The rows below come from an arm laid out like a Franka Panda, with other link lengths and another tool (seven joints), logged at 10 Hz.
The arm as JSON. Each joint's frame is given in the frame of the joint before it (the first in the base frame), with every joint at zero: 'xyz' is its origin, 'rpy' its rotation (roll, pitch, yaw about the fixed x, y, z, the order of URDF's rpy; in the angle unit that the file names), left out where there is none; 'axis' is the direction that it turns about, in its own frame. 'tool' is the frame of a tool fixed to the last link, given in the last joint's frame.
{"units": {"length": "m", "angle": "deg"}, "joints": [
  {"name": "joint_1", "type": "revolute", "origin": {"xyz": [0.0, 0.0, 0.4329]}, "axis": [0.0, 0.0, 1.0]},
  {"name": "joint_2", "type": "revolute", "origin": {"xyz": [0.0, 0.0, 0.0], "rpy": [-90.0, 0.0, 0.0]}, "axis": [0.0, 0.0, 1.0]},
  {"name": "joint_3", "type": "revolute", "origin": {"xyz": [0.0, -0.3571, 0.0], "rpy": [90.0, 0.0, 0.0]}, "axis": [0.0, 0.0, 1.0]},
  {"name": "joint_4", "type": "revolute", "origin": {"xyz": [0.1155, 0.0, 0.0], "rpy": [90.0, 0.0, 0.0]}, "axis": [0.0, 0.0, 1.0]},
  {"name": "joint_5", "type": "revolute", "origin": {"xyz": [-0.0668, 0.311, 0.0], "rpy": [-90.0, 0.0, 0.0]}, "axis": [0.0, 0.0, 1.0]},
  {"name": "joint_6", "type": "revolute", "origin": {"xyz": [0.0, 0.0, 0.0], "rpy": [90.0, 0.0, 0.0]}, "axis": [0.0, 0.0, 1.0]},
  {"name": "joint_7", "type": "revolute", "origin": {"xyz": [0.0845, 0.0, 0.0], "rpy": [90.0, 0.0, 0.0]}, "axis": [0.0, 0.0, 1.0]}
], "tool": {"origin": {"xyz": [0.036, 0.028, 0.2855], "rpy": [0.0, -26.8, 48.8]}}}
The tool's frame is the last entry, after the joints.
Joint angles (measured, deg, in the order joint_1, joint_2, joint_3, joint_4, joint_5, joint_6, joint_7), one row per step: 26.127 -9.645 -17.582 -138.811 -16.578 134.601 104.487; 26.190 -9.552 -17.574 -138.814 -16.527 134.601 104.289; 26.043 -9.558 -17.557 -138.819 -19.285 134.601 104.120; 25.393 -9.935 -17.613 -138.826 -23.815 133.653 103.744; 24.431 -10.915 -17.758 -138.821 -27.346 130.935 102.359; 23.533 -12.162 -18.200 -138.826 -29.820 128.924 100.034; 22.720 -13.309 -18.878 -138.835 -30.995 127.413 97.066; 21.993 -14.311 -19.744 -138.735 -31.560 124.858 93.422; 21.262 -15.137 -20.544 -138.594 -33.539 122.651 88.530
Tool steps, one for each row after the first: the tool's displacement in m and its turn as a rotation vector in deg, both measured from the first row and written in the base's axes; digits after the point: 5 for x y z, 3 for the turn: -0.00002 0.00054 -0.00065 -0.029 0.120 0.233; 0.00357 -0.00752 0.00194 -2.139 -0.263 2.026; 0.00569 -0.02610 0.00820 -5.802 -0.298 4.349; -0.00047 -0.04954 0.01661 -9.265 1.118 6.085; -0.00504 -0.07081 0.02645 -11.655 2.121 7.878; -0.00983 -0.08877 0.03408 -12.876 3.193 9.462; -0.01996 -0.10795 0.03959 -13.855 5.584 10.964; -0.02583 -0.12977 0.04723 -15.973 8.088 14.521
